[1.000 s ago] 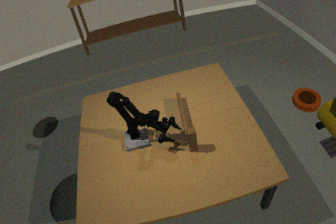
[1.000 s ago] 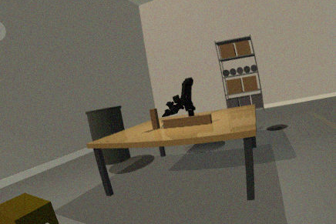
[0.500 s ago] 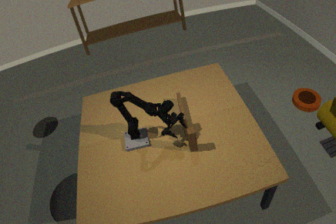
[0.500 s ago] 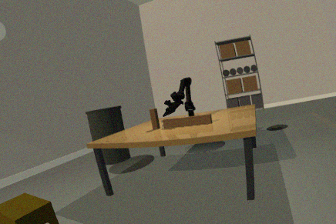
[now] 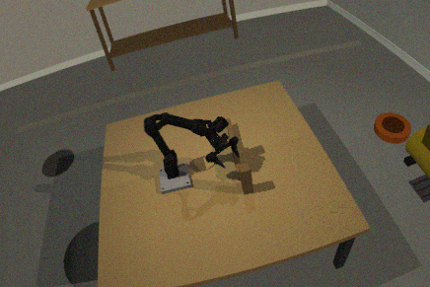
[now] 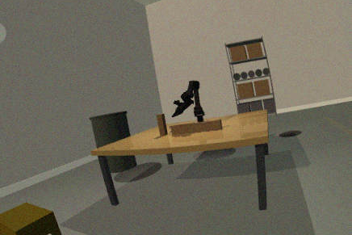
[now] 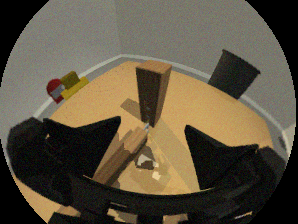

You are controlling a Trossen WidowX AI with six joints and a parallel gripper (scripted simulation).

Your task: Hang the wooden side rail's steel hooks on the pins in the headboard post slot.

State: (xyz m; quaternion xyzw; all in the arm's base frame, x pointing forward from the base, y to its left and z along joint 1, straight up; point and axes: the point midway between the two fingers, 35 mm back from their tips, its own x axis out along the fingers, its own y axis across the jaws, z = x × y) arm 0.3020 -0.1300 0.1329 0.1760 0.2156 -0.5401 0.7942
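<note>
My gripper tip is 80 mm to the left of the wooden headboard post, 50 mm above it and 40 mm short of it.
</note>
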